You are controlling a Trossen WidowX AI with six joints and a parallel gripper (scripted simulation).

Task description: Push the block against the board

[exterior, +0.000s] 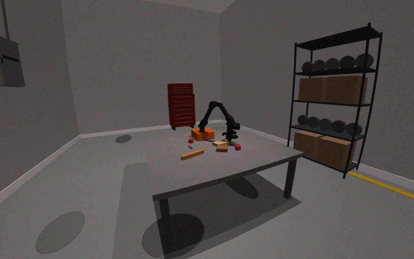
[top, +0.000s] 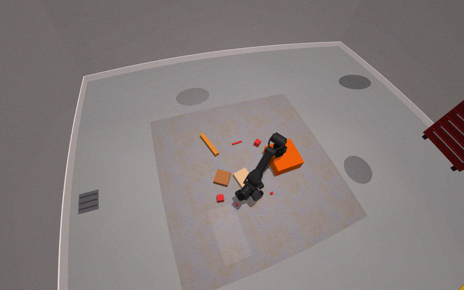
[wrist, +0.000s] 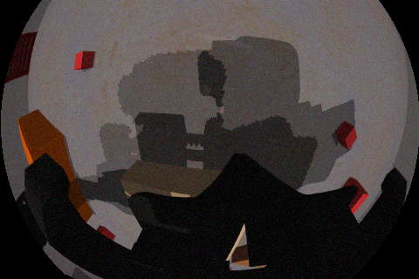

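My gripper tip is now 2 cm past the board, 10 cm to the left of it and 1 cm below it. Also, from my gripper tip: brown square block (13 cm ahead, 16 cm to the right, 1 cm above); then thin red strip (7 cm behind, 41 cm to the right); then long orange bar (14 cm ahead, 46 cm to the right, 1 cm above).
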